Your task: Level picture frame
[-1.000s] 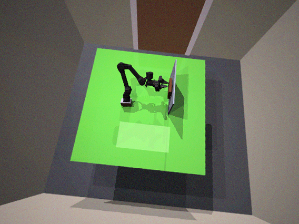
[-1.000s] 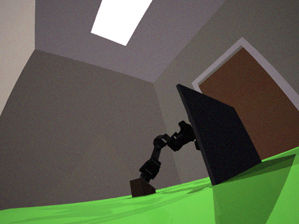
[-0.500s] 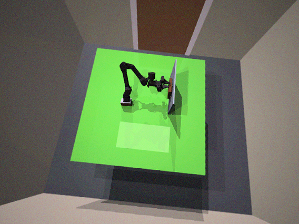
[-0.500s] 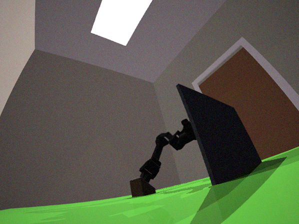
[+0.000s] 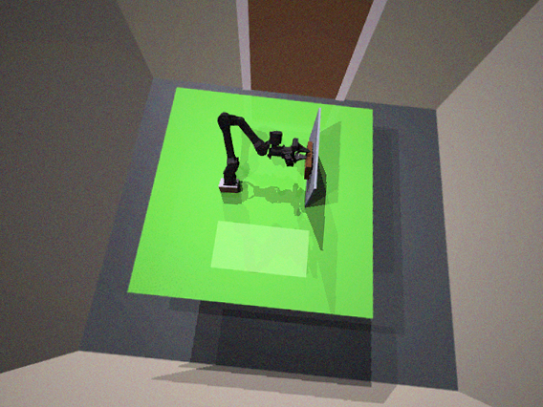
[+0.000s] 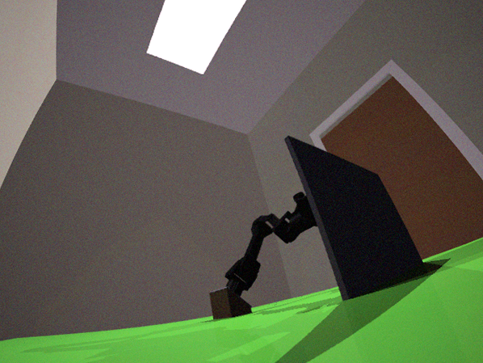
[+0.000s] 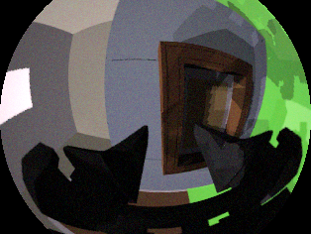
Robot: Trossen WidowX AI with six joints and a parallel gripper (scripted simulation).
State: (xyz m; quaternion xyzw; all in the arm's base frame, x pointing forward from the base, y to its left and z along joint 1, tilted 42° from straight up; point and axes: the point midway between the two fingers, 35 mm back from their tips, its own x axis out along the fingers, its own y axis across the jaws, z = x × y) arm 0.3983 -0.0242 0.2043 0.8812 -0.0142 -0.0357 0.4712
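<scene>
Now: the brown picture frame 50 mm below my gripper tip, 10 mm to the right of it and 10 mm ahead of it. Also, from my gripper tip: grey wall panel: 70 mm below, 20 mm ahead.
</scene>
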